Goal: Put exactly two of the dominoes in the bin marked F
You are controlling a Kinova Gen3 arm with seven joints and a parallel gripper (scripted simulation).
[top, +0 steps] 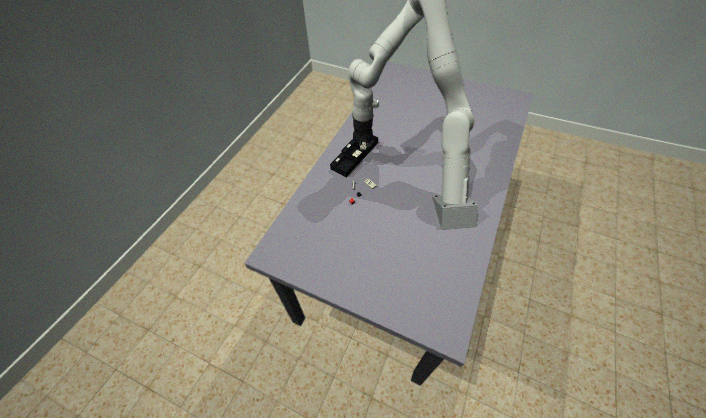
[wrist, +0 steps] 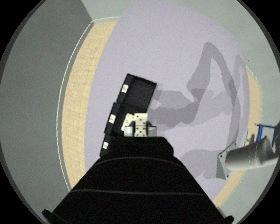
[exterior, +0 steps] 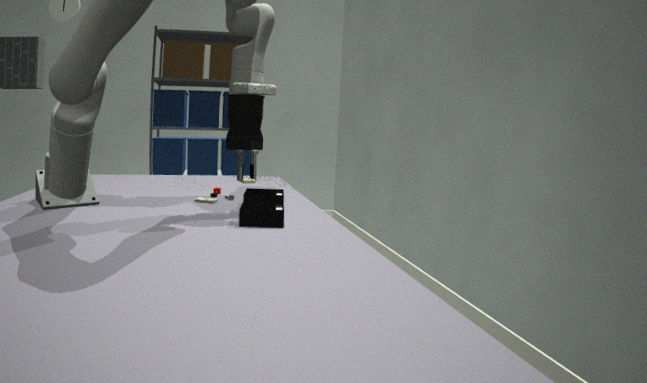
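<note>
My hand is 80 mm above the pale domino and 30 mm short of it. From my hand the other things lie so: black piece: 210 mm to the left, 80 mm below, 50 mm behind; then grey bolt: 170 mm to the left, 80 mm below, 10 mm behind; then red piece: 250 mm to the left, 80 mm below, 30 mm behind.
</note>
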